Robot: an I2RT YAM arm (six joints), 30 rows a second.
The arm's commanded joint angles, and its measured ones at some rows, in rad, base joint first. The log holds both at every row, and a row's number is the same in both.
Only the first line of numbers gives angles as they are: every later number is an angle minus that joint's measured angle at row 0.
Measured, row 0:
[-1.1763, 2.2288, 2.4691, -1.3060, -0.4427, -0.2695]
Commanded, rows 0 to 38:
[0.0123, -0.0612, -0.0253, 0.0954, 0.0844, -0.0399]
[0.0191, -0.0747, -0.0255, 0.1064, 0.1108, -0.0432]
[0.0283, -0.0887, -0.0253, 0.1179, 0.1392, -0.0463]
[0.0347, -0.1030, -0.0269, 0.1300, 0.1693, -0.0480]
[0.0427, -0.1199, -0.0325, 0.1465, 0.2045, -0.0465]
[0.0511, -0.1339, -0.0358, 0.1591, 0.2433, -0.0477]
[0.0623, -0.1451, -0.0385, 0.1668, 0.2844, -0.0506]
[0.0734, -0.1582, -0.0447, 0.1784, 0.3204, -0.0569]
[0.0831, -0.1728, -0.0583, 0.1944, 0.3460, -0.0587]
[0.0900, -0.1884, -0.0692, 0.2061, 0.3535, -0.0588]
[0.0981, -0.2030, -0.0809, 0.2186, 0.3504, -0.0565]
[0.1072, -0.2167, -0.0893, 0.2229, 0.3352, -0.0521]
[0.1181, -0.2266, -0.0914, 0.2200, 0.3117, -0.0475]
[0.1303, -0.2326, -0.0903, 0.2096, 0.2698, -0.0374]
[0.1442, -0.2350, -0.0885, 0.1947, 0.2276, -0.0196]
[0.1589, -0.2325, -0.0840, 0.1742, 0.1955, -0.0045]
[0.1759, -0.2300, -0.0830, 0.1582, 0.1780, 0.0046]
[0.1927, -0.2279, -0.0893, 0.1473, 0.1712, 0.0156]
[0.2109, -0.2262, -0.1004, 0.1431, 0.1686, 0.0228]
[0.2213, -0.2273, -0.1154, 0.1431, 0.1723, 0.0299]
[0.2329, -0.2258, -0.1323, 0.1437, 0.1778, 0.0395]
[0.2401, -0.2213, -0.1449, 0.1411, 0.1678, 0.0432]
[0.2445, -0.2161, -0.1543, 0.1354, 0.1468, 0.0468]
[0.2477, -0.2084, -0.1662, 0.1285, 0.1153, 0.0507]
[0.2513, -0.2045, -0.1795, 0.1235, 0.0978, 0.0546]
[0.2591, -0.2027, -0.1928, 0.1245, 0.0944, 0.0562]
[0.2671, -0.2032, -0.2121, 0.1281, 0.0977, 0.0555]
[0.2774, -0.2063, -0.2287, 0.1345, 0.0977, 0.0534]
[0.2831, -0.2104, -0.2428, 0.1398, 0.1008, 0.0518]
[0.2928, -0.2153, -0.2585, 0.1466, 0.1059, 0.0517]
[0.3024, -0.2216, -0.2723, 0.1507, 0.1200, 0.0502]
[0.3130, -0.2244, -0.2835, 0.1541, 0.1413, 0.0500]
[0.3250, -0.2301, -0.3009, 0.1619, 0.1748, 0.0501]
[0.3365, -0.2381, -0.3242, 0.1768, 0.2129, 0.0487]
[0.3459, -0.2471, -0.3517, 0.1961, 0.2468, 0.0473]
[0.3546, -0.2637, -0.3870, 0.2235, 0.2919, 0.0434]
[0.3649, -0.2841, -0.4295, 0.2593, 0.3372, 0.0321]
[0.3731, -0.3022, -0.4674, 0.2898, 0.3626, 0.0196]
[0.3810, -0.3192, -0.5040, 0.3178, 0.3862, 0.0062]
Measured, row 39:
[0.3674, -0.2850, -0.4475, 0.2217, 0.2731, 0.0439]
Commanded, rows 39 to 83:
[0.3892, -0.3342, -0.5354, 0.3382, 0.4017, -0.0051]
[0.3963, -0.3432, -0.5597, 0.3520, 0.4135, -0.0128]
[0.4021, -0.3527, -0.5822, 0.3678, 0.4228, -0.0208]
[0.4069, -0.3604, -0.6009, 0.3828, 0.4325, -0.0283]
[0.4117, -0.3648, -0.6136, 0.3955, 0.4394, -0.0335]
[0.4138, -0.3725, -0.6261, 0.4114, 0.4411, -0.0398]
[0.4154, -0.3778, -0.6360, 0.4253, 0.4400, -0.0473]
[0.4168, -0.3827, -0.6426, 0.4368, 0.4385, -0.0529]
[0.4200, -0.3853, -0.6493, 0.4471, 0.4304, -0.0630]
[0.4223, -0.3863, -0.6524, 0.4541, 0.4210, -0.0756]
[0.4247, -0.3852, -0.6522, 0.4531, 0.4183, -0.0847]
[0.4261, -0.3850, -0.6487, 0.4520, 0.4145, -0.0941]
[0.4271, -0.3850, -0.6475, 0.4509, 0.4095, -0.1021]
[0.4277, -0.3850, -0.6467, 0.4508, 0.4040, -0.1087]
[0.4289, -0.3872, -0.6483, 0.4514, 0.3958, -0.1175]
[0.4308, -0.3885, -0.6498, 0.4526, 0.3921, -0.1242]
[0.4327, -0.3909, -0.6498, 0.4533, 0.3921, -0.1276]
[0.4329, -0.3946, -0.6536, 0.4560, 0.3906, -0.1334]
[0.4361, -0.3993, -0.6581, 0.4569, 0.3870, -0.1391]
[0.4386, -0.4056, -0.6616, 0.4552, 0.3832, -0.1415]
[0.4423, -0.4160, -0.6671, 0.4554, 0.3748, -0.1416]
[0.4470, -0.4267, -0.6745, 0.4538, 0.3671, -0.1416]
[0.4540, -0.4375, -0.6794, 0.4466, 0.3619, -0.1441]
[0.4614, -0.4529, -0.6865, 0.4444, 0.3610, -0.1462]
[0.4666, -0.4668, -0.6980, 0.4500, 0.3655, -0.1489]
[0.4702, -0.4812, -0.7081, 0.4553, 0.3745, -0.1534]
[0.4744, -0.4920, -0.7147, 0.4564, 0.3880, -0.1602]
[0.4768, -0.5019, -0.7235, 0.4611, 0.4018, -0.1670]
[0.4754, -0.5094, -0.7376, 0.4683, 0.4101, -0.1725]
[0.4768, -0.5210, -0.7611, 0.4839, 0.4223, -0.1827]
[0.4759, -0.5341, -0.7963, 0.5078, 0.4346, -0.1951]
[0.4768, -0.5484, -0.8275, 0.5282, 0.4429, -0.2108]
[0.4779, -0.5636, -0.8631, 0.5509, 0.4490, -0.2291]
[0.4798, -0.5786, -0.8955, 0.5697, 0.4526, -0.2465]
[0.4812, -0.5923, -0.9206, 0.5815, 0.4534, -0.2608]
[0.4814, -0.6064, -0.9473, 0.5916, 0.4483, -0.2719]
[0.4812, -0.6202, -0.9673, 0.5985, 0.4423, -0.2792]
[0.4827, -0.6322, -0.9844, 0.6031, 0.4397, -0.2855]
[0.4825, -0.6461, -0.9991, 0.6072, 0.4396, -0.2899]
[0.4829, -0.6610, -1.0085, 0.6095, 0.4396, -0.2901]
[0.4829, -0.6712, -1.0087, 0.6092, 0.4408, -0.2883]
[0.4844, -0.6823, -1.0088, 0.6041, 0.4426, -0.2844]
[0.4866, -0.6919, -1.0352, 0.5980, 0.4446, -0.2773]
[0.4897, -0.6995, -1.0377, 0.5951, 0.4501, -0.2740]
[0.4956, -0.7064, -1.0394, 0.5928, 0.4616, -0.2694]
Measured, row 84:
[0.4856, -0.6897, -1.0300, 0.5791, 0.4498, -0.2590]
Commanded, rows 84 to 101:
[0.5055, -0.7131, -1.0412, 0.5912, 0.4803, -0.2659]
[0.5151, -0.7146, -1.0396, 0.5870, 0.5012, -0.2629]
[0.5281, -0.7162, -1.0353, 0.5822, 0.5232, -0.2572]
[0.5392, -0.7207, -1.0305, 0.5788, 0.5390, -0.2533]
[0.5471, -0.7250, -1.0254, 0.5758, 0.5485, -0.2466]
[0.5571, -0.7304, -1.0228, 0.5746, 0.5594, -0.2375]
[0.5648, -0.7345, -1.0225, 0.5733, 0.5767, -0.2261]
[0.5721, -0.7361, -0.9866, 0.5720, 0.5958, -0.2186]
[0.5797, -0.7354, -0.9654, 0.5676, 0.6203, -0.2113]
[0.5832, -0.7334, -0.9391, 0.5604, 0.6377, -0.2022]
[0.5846, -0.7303, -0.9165, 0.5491, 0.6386, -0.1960]
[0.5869, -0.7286, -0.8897, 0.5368, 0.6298, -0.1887]
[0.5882, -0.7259, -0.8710, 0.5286, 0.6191, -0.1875]
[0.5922, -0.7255, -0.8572, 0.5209, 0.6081, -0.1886]
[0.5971, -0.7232, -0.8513, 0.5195, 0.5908, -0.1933]
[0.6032, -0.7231, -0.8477, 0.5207, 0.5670, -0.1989]
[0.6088, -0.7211, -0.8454, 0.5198, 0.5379, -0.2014]
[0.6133, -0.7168, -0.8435, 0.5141, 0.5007, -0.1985]
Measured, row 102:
[0.6039, -0.7237, -0.8556, 0.5436, 0.5814, -0.2018]
